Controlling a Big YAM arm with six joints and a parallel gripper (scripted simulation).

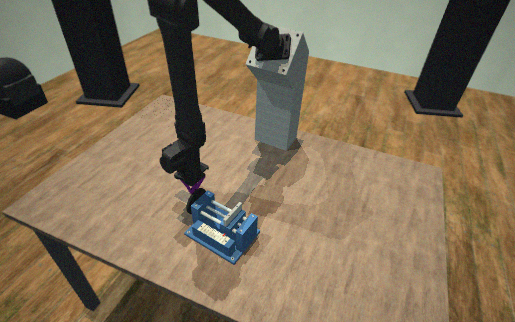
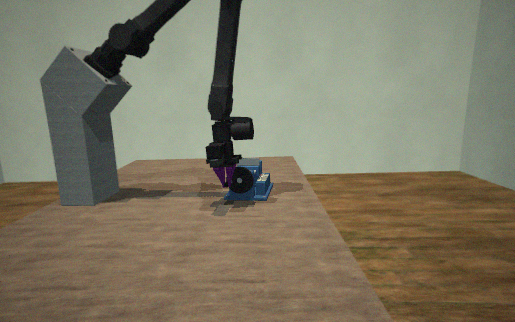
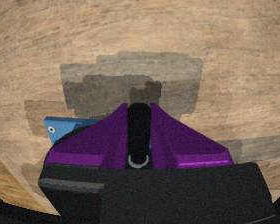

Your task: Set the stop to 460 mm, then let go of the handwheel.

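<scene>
Now: hand 150 mm to the right of the stop fixture, 130 mm short of it and 20 mm below it. Also, from my hand: black handwheel (20 mm to the left, 20 mm ahead); dark handle (10 mm to the left, 10 mm ahead).
</scene>
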